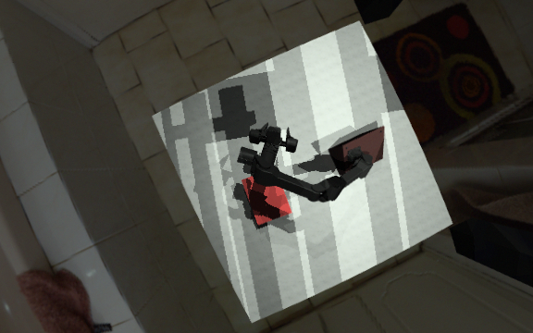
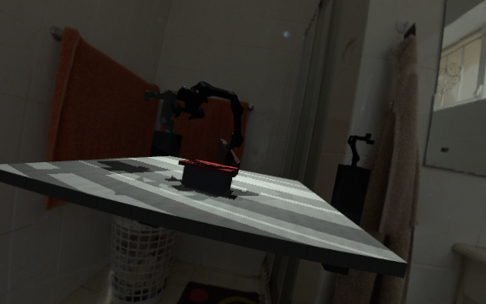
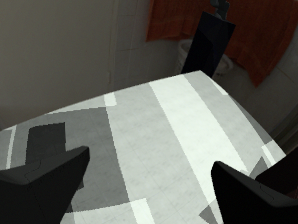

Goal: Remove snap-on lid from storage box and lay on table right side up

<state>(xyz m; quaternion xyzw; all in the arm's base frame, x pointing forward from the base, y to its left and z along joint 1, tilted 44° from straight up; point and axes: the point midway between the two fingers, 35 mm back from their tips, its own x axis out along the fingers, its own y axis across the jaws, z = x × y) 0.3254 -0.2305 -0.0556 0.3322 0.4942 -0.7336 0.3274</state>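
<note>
The red lid lies 15 cm ahead of my gripper tip, 28 cm to the left of it and 22 cm below it. From my gripper tip the other things lie so: grey-blue storage box: 15 cm ahead, 28 cm to the left, 27 cm below.
</note>
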